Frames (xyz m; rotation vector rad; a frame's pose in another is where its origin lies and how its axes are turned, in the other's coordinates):
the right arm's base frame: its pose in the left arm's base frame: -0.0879 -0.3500 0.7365 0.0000 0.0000 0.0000
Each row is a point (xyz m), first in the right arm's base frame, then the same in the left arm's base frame.
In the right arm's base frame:
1: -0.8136 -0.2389 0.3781
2: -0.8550 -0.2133 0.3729
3: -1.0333 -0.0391 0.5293
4: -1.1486 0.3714 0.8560
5: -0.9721 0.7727 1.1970
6: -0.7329 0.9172 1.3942
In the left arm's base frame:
1: -0.9015 -0.5889 1.1146
2: -0.9429 -0.5633 1.1094
3: -1.1212 -0.3891 1.2658
4: -1.2365 0.0214 1.5925
5: -1.0600 0.4227 1.9335
6: -0.8208 0.5672 2.1307

